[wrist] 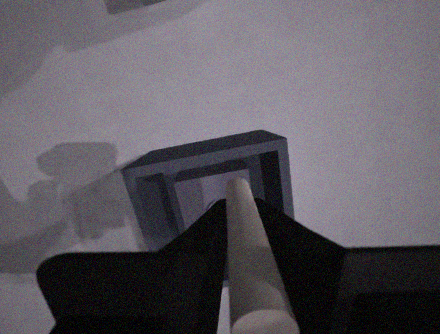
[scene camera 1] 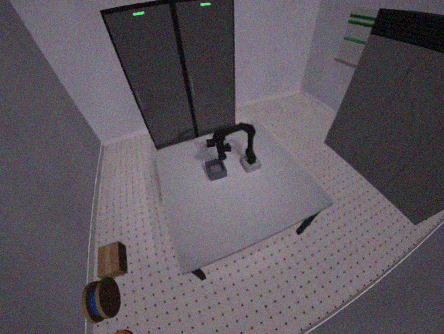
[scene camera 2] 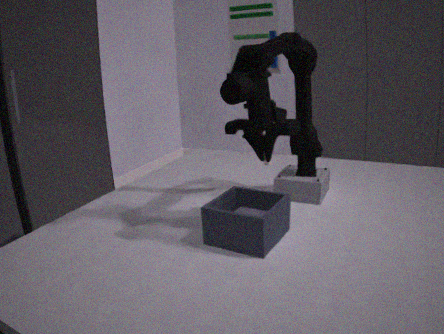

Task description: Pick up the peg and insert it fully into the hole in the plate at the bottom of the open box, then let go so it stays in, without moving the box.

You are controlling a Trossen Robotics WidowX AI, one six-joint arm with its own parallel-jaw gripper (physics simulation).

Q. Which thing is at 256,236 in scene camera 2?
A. A blue-grey box.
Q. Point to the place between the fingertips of my gripper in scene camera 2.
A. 265,161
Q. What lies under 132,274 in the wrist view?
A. My gripper.
